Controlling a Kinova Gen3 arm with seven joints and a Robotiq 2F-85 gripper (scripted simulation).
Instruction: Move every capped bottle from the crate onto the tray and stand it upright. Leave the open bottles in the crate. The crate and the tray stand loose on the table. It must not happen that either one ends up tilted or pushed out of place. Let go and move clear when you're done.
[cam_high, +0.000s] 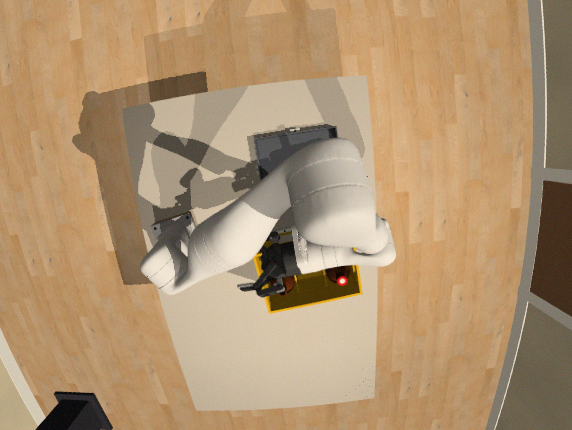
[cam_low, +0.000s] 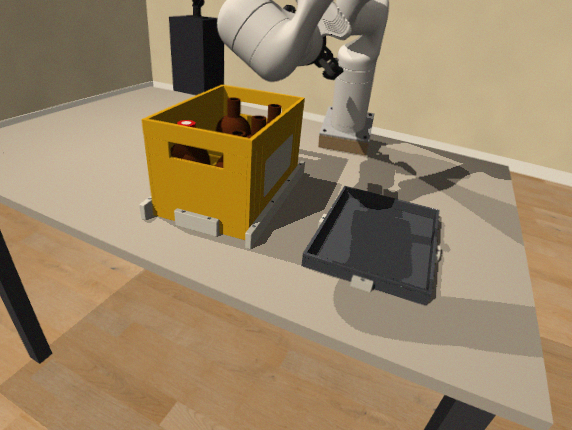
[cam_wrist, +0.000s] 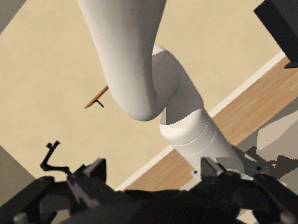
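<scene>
Now: the yellow crate 190 mm below my hand, 160 mm ahead of it and 90 mm to the right of it. Round my hand: dark grey tray (270 mm below, 200 mm to the left, 180 mm ahead).
</scene>
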